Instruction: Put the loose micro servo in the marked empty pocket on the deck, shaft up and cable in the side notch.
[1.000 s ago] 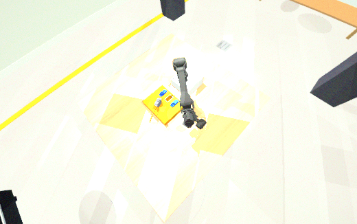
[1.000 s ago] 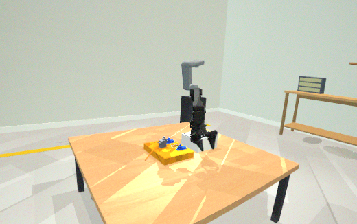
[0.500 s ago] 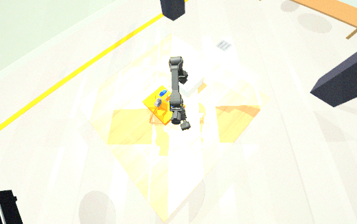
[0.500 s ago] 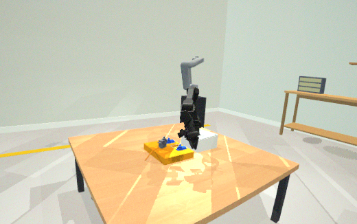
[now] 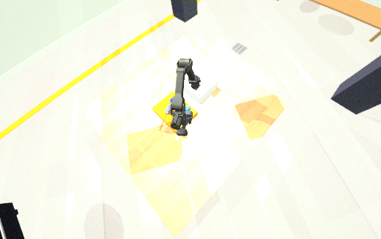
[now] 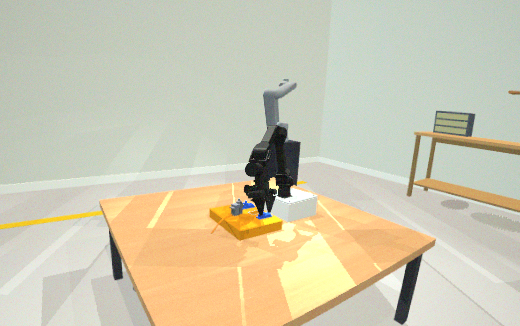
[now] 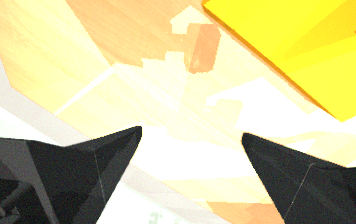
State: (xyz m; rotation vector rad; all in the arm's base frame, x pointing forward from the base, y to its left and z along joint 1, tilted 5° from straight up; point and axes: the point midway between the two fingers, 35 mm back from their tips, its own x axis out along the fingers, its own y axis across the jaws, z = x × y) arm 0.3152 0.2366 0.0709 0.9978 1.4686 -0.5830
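The deck lies 10 mm behind my gripper tip, 230 mm to the right of it and 120 mm below it.
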